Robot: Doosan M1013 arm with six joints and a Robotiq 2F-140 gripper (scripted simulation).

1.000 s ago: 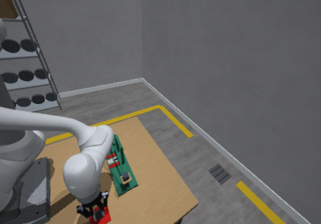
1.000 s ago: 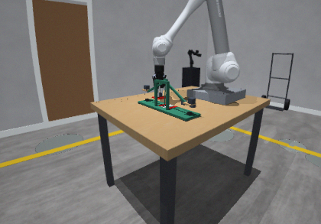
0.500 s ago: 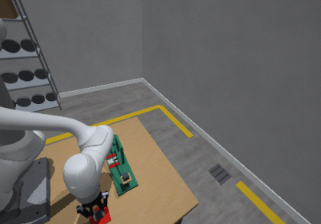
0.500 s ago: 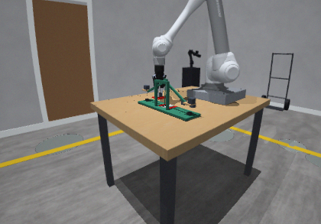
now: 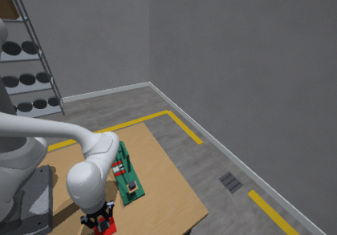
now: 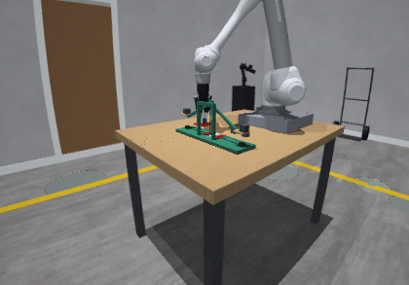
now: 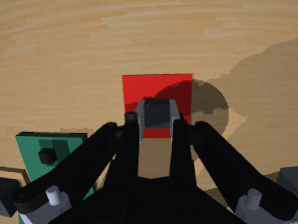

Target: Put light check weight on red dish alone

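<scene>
Now: hand 4 cm above the flat red dish. The rest, counted from my hand: green rocker balance: 26 cm to the left, 18 cm ahead, 5 cm above.
</scene>
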